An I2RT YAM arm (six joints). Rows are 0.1 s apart.
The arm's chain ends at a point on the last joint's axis. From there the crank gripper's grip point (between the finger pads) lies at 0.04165 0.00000 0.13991 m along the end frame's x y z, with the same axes.
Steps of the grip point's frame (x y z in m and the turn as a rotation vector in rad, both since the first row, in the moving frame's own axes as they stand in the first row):
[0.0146, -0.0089, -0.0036, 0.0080, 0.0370, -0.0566]
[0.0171, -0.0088, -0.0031, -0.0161, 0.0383, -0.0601]
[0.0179, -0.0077, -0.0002, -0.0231, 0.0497, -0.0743]
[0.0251, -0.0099, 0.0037, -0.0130, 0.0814, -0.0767]
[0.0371, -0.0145, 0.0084, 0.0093, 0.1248, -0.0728]
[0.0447, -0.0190, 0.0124, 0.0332, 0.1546, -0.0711]
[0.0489, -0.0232, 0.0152, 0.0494, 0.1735, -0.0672]
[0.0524, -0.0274, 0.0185, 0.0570, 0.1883, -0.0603]
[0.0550, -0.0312, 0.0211, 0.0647, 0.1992, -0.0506]
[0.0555, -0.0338, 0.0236, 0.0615, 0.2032, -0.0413]
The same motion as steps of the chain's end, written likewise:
[0.0096, -0.0053, -0.0020, 0.0080, 0.0370, -0.0566]
[0.0118, -0.0084, -0.0014, -0.0161, 0.0383, -0.0601]
[0.0110, -0.0076, 0.0020, -0.0231, 0.0497, -0.0743]
[0.0139, -0.0081, 0.0075, -0.0130, 0.0814, -0.0767]
[0.0202, -0.0096, 0.0147, 0.0093, 0.1248, -0.0728]
[0.0239, -0.0108, 0.0206, 0.0332, 0.1546, -0.0711]
[0.0257, -0.0129, 0.0247, 0.0494, 0.1735, -0.0672]
[0.0273, -0.0164, 0.0291, 0.0570, 0.1883, -0.0603]
[0.0284, -0.0197, 0.0325, 0.0647, 0.1992, -0.0506]
[0.0284, -0.0232, 0.0352, 0.0615, 0.2032, -0.0413]

